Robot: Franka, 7 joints.
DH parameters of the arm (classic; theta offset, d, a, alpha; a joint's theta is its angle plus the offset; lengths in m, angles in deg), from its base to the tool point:
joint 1: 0 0.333 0 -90
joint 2: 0 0 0 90
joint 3: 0 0.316 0.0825 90
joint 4: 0 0 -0.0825 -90
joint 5: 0 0.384 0 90
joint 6: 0 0 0.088 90
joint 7: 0 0.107 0 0
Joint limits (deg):
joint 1: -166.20..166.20
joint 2: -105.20..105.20
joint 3: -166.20..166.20
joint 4: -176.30..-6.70
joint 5: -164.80..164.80
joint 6: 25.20..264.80
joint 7: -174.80..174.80
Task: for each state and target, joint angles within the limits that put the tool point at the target. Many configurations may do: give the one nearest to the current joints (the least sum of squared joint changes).
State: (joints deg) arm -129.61 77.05 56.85 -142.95 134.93 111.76 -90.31
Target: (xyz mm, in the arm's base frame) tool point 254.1 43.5 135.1
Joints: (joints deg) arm -114.86 80.50 44.54 -171.53 134.88 121.97 -90.31
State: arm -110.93 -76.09 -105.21 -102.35 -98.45 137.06 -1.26
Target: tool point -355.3 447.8 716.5
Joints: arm -122.69 -67.43 -63.83 -98.52 -98.33 147.06 -1.26
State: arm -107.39 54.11 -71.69 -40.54 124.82 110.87 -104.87
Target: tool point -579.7 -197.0 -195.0
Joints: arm -129.83 105.20 -46.85 -63.95 121.80 113.45 -104.87
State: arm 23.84 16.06 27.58 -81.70 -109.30 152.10 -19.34
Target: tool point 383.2 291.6 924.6
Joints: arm 15.55 -10.27 15.59 -77.27 -109.64 151.59 -19.34
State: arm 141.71 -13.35 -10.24 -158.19 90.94 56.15 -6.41
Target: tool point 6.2 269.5 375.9
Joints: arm 104.89 -17.78 -46.77 -167.12 83.74 48.39 -6.41
